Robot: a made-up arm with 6 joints.
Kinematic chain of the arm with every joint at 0, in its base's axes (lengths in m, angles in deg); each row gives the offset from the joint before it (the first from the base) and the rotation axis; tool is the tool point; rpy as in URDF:
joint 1: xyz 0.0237 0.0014 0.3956 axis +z
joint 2: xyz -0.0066 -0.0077 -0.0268 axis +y
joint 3: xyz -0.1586 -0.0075 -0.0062 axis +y
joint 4: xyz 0.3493 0.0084 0.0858 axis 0.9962 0 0.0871
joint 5: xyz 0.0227 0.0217 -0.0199 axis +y
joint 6: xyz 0.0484 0.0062 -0.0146 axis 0.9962 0 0.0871
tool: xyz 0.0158 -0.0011 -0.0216 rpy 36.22 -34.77 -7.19
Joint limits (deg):
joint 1: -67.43..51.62
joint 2: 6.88..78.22
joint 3: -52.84..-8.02
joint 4: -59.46..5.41
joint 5: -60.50..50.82
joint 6: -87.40..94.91
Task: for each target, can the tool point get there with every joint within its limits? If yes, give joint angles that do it. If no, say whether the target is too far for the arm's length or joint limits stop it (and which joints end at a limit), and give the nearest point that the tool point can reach.
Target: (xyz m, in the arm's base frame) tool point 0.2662 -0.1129 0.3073
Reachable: yes | joints -24.13 46.72 -21.18 -14.62 15.70 -12.39
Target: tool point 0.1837 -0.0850 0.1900
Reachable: yes | joints -11.82 70.00 -15.77 -50.22 34.32 25.28
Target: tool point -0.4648 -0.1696 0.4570
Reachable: no: joint limits stop it (at a limit: joint 1, joint 2, joint 4, joint 5) | nearest point 0.0167 -0.1869 0.5689 | short by 0.495 m
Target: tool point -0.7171 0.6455 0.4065
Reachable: no: too far | nearest point 0.1262 0.2133 0.4284 | short by 0.948 m
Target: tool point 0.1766 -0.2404 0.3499
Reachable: yes | joints -51.52 33.88 -14.01 -37.37 -1.81 -58.03
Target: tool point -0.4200 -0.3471 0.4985
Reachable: no: joint limits stop it (at a limit: joint 1, joint 2, joint 4, joint 5) | nearest point 0.0264 -0.2115 0.5156 | short by 0.467 m
